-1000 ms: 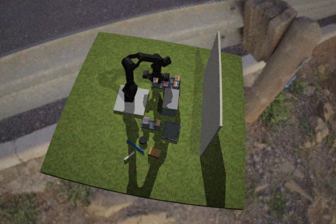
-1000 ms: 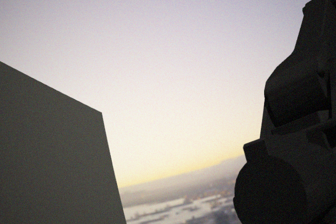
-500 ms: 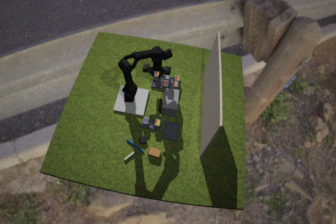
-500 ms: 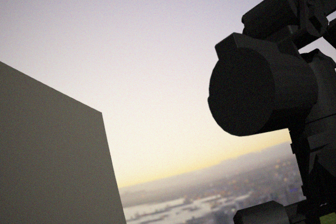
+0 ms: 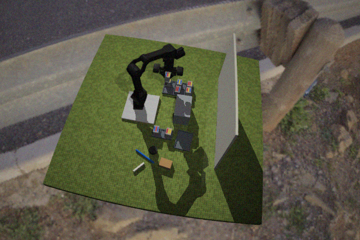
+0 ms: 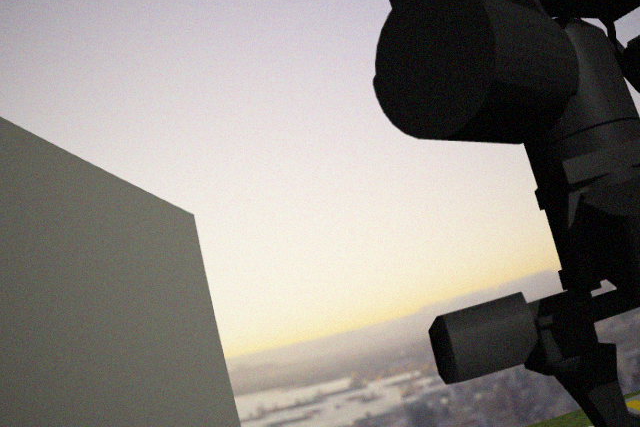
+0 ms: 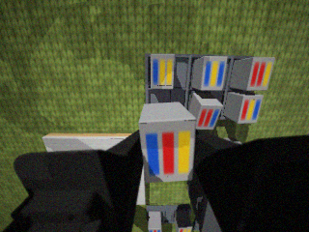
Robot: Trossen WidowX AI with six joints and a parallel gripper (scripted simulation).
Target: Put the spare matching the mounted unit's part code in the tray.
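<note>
Now: gripper tip 13 cm short of the tray, 38 cm to the left of it and 13 cm above it. Round my gripper tip: blue pen (10 cm behind, 50 cm to the right, 13 cm below); black disc (5 cm behind, 46 cm to the right, 12 cm below); tall panel (35 cm ahead, 20 cm to the right, 9 cm above).
</note>
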